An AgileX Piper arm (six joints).
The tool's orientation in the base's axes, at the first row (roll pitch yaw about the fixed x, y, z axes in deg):
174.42, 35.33, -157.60
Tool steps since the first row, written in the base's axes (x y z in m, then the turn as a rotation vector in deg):
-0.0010, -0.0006, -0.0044, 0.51, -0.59, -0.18
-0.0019, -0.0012, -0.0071, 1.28, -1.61, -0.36
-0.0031, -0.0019, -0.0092, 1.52, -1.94, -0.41
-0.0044, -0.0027, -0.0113, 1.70, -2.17, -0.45
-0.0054, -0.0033, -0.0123, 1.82, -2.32, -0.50
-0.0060, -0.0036, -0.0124, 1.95, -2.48, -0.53
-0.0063, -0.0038, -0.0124, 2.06, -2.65, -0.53
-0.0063, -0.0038, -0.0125, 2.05, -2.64, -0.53
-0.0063, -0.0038, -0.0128, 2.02, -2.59, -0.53
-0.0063, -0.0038, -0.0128, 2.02, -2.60, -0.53
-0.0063, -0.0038, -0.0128, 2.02, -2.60, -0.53
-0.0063, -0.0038, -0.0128, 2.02, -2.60, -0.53
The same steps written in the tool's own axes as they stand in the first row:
0.0035, -0.0005, 0.0029, -0.10, -0.76, 0.22
0.0059, -0.0008, 0.0045, -0.26, -2.03, 0.43
0.0082, -0.0011, 0.0053, -0.31, -2.43, 0.49
0.0107, -0.0014, 0.0062, -0.35, -2.72, 0.54
0.0122, -0.0016, 0.0063, -0.36, -2.91, 0.59
0.0128, -0.0016, 0.0060, -0.39, -3.11, 0.63
0.0131, -0.0017, 0.0058, -0.42, -3.31, 0.63
0.0132, -0.0017, 0.0059, -0.42, -3.30, 0.63
0.0133, -0.0017, 0.0061, -0.41, -3.24, 0.63
0.0133, -0.0017, 0.0061, -0.41, -3.25, 0.63
0.0133, -0.0017, 0.0061, -0.41, -3.25, 0.63
0.0133, -0.0017, 0.0061, -0.41, -3.25, 0.63

